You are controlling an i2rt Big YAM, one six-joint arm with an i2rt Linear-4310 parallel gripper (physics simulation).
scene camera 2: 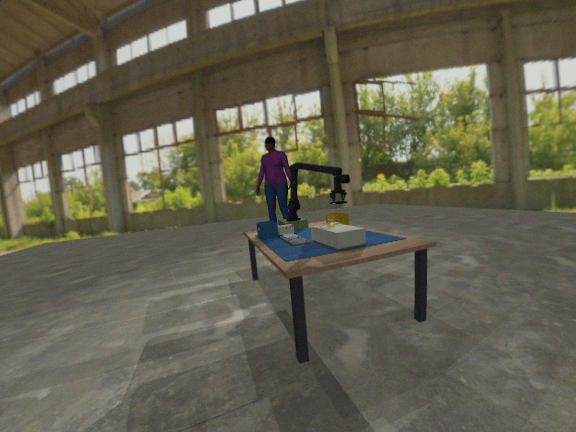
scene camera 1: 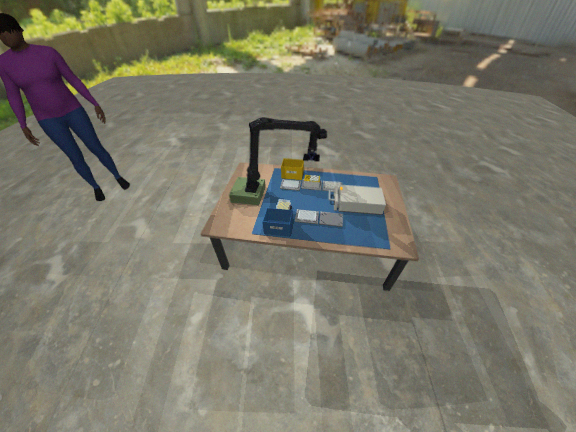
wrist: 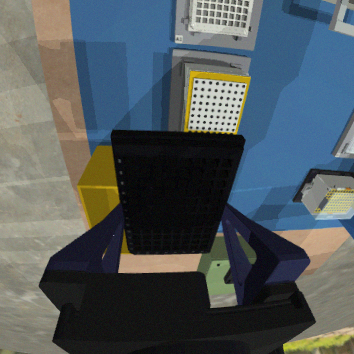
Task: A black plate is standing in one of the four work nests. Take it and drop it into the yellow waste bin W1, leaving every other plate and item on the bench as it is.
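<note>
My gripper is shut on the black plate, with one finger on each long side. The plate is held roughly level, well above the bench. The yellow waste bin stands near the bench's back edge. In the wrist view it lies below and left of the plate, which hides its right part. In scene camera 1 the gripper is to the right of the bin and higher.
A yellow-framed tip rack stands beside the bin. A white plate sits in nest A1. A blue bin, a white machine and a small box stand on the bench.
</note>
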